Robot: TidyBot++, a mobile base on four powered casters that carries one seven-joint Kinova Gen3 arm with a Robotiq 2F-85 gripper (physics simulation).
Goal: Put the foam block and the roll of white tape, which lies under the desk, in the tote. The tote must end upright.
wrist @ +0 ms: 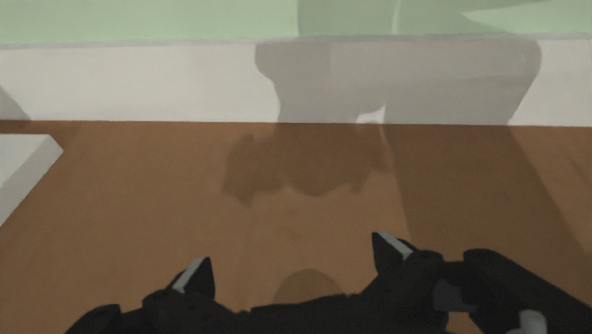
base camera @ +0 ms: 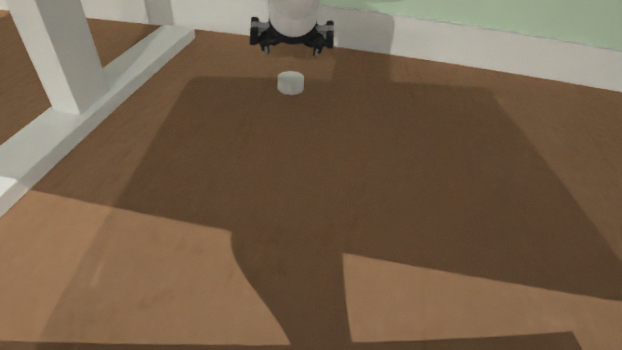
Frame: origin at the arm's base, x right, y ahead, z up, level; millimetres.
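Seen in the pictures: gripper, fingertip midpoint: (wrist: 294, 262) (base camera: 291, 49).
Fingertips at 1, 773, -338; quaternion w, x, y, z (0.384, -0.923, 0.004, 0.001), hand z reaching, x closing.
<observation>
Pixels of each thing's top centre, then the offset from my fingertips to it, as dx, dy, dz. "spot": a spot on its surface instead.
- white tape, top centre: (base camera: 290, 77) +0, -44, -34
- white desk leg, surface spot: (base camera: 67, 60) spot: -328, -172, +51
- bar's end, surface spot: (wrist: 22, 162) spot: -237, +151, -34
The roll of white tape (base camera: 290, 83) lies flat on the brown floor in the upper middle of the base camera view. My gripper (base camera: 291, 51) (wrist: 294, 262) is open and empty, its fingers pointing down. It hangs above the floor, apart from the tape, and appears just above it in the base camera view. In the wrist view the tape does not show; a round dark shadow lies on the floor between the fingers. The foam block and the tote do not show in either view.
A white desk leg (base camera: 67, 60) stands on a long white foot bar (base camera: 112, 82) at the left; the bar's end (wrist: 22, 162) also shows at the wrist view's left edge. A white baseboard (base camera: 465, 55) (wrist: 140, 82) runs along the green wall (base camera: 500, 17) (wrist: 150, 20) behind the gripper.
</observation>
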